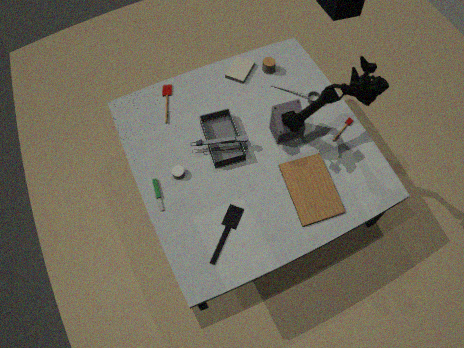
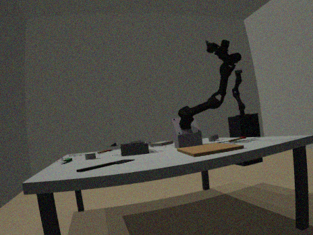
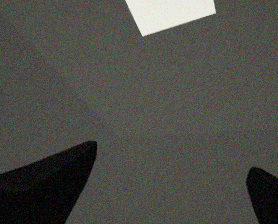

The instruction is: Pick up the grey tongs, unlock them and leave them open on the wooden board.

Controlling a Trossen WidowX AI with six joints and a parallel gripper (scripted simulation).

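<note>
My gripper tip is now 63 cm above the roasting tin, 54 cm short of it and 23 cm to the left of it. From my gripper tip the other things lie so: wooden board (65 cm below, 22 cm to the left, 22 cm ahead); red brush (65 cm below, 15 cm behind, 5 cm to the right); white block (66 cm to the right, 65 cm below, 25 cm ahead).
</note>
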